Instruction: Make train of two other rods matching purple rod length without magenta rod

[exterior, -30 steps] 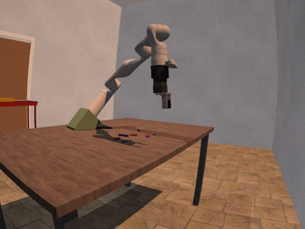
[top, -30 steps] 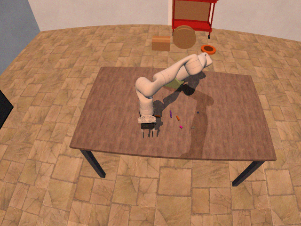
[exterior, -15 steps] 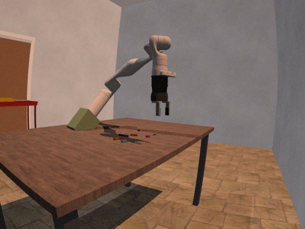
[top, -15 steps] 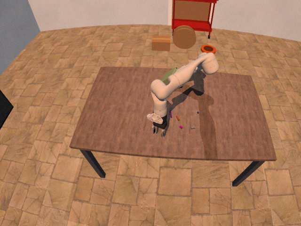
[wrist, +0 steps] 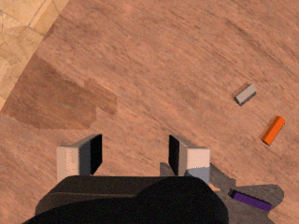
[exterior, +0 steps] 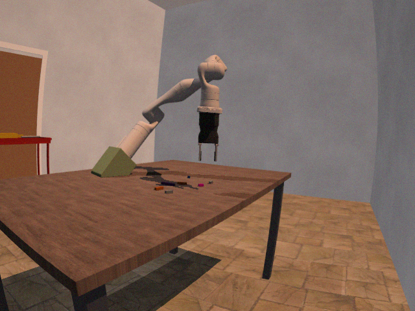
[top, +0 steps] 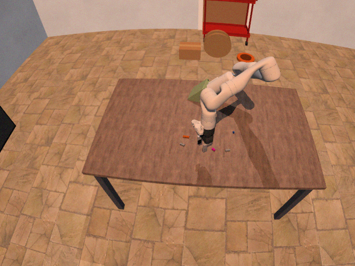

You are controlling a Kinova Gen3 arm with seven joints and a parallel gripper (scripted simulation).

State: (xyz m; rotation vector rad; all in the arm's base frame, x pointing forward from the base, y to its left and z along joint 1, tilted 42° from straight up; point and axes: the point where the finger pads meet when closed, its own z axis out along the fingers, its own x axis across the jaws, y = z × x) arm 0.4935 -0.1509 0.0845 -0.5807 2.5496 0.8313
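Now: hand 150 mm past the orange rod, 130 mm above it and 100 mm to the left of it. From my hand the other things lie so: magenta rod 130 mm below, 80 mm to the left, 70 mm behind; then purple rod 180 mm behind, 130 mm below; then blue rod 210 mm to the left, 210 mm behind, 130 mm below.
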